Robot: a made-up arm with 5 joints. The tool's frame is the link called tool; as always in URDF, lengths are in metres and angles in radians. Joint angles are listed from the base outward. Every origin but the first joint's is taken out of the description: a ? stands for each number. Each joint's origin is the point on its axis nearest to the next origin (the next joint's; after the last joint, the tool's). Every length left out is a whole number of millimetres.
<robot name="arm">
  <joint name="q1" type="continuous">
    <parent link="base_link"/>
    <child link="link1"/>
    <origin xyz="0 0 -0.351" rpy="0 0 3.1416"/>
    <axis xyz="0 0 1"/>
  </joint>
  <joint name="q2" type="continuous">
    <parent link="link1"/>
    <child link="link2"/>
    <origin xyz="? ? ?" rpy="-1.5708 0 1.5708"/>
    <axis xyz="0 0 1"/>
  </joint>
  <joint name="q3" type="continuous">
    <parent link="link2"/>
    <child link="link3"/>
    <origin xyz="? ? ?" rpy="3.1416 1.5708 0"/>
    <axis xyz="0 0 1"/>
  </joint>
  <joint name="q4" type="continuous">
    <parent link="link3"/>
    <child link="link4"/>
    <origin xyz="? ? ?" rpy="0 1.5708 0"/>
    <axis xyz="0 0 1"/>
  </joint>
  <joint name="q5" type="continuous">
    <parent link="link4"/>
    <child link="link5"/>
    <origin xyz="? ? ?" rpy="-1.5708 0 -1.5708"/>
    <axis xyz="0 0 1"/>
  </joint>
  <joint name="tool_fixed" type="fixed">
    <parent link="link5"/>
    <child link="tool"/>
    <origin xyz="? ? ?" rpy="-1.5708 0 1.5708"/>
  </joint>
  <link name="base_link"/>
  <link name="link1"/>
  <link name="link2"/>
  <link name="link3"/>
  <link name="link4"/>
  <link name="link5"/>
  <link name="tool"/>
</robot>
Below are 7 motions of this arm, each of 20 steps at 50 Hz.
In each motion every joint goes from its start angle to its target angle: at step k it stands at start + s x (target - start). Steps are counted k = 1, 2, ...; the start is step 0. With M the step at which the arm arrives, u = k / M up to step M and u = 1 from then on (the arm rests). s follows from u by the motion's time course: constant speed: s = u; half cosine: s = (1 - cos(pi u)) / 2; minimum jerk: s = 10 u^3 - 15 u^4 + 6 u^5.
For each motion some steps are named. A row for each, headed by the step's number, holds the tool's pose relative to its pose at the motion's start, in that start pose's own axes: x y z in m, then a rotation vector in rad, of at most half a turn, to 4 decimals.
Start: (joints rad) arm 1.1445 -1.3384 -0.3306 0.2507 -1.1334
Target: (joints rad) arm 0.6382 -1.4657 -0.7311 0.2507 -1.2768
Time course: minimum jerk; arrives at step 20
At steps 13, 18, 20:
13: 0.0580 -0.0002 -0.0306 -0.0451 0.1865 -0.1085
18: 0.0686 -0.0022 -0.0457 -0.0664 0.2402 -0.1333
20: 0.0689 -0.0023 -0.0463 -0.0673 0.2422 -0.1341

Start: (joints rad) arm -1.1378 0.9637 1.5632 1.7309 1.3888
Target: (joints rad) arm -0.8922 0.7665 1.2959 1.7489 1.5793
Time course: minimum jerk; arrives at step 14
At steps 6, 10, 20:
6: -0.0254 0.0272 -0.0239 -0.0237 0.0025 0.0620
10: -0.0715 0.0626 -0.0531 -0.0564 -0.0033 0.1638
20: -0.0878 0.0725 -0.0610 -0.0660 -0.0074 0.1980

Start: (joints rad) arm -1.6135 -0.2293 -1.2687 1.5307 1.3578
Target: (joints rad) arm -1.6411 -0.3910 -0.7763 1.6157 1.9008
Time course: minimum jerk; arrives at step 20
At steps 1, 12, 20:
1: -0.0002 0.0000 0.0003 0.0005 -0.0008 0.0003
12: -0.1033 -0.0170 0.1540 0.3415 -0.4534 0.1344
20: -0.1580 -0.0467 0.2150 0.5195 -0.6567 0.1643

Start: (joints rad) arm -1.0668 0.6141 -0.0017 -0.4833 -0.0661
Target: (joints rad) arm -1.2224 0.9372 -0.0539 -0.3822 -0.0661
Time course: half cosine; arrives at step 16
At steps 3, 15, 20:
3: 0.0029 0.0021 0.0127 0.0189 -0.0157 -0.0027
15: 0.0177 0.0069 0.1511 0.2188 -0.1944 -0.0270
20: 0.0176 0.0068 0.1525 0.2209 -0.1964 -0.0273

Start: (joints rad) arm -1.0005 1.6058 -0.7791 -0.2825 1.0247
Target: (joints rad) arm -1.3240 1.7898 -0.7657 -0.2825 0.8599
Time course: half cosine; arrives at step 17
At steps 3, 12, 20:
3: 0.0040 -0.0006 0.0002 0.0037 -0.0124 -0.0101
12: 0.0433 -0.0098 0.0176 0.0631 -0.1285 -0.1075
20: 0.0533 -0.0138 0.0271 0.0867 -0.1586 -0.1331

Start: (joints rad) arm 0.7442 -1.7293 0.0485 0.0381 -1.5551
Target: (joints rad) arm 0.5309 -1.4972 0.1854 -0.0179 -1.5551
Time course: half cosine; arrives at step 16
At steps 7, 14, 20:
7: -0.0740 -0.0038 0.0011 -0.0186 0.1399 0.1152
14: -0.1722 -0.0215 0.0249 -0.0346 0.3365 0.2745
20: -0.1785 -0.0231 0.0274 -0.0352 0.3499 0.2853

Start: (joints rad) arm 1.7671 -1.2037 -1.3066 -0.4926 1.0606
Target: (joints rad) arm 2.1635 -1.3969 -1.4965 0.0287 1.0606
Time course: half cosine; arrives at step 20
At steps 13, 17, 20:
13: -0.2275 -0.0376 0.0712 0.0821 -0.3502 0.4090
17: -0.2881 -0.0638 0.0644 0.0835 -0.4791 0.5159
20: -0.3020 -0.0709 0.0606 0.0821 -0.5127 0.5410

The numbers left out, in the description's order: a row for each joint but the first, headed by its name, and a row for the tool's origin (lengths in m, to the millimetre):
q2: 0.015 -0.062 0
q3: -0.179 0.082 0
q4: 0.026 0.05 0
q5: -0.453 0.052 0
tool: 0.005 0.04 0

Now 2 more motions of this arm.
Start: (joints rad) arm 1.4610 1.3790 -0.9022 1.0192 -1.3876
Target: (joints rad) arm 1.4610 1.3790 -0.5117 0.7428 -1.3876
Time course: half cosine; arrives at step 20
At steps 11, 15, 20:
11: -0.0887 -0.0183 -0.0479 -0.1504 0.1334 0.1897
15: -0.1305 -0.0341 -0.0614 -0.2150 0.2073 0.2775
20: -0.1522 -0.0439 -0.0659 -0.2474 0.2493 0.3234

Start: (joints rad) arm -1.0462 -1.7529 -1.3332 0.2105 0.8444
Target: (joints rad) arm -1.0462 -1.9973 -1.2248 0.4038 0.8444
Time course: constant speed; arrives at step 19
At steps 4, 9, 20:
4: -0.0411 -0.0001 0.0055 0.0048 0.0108 0.0756
9: -0.0933 -0.0044 0.0124 0.0099 0.0213 0.1714
20: -0.1984 -0.0271 0.0251 0.0174 0.0321 0.3667

